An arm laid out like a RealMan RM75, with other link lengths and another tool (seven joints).
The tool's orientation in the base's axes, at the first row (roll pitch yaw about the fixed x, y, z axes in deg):
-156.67 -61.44 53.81
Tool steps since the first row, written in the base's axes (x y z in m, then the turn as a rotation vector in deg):
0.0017 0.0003 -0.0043 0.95 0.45 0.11
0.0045 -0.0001 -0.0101 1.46 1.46 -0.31
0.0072 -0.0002 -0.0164 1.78 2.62 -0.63
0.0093 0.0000 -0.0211 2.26 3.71 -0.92
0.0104 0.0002 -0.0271 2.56 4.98 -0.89
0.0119 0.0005 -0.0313 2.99 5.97 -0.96
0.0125 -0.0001 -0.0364 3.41 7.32 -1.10
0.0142 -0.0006 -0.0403 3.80 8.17 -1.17
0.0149 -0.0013 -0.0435 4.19 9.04 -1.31
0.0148 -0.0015 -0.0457 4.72 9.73 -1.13
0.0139 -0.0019 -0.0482 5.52 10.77 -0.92
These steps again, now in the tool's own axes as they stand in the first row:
-0.0032 0.0023 0.0024 0.54 0.76 0.50
-0.0076 0.0062 0.0051 0.70 1.06 1.66
-0.0124 0.0100 0.0081 0.96 1.12 2.87
-0.0159 0.0128 0.0107 1.26 1.34 4.04
-0.0208 0.0149 0.0137 1.86 1.29 5.20
-0.0239 0.0171 0.0160 2.30 1.45 6.17
-0.0285 0.0187 0.0178 2.82 1.52 7.49
-0.0316 0.0212 0.0194 3.20 1.68 8.34
-0.0345 0.0227 0.0203 3.52 1.85 9.23
-0.0365 0.0231 0.0211 4.09 2.14 9.84
-0.0391 0.0228 0.0217 4.91 2.58 10.80

